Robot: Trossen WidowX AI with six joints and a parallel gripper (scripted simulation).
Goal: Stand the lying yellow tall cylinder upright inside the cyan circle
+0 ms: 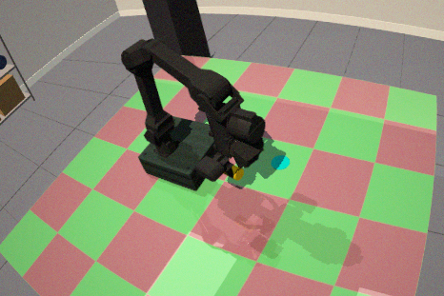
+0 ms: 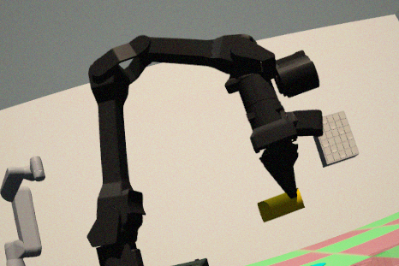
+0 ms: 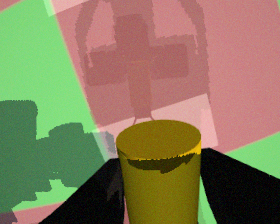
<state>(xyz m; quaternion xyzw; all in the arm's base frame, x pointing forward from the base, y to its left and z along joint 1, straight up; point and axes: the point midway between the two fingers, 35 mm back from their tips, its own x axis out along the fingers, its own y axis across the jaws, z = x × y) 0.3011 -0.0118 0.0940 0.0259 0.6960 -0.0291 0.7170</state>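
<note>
Right now my gripper tip is 20 mm past the yellow cylinder. The rest, counted from my gripper tip: cyan circle: 10 mm ahead, 180 mm to the left, 140 mm below.
</note>
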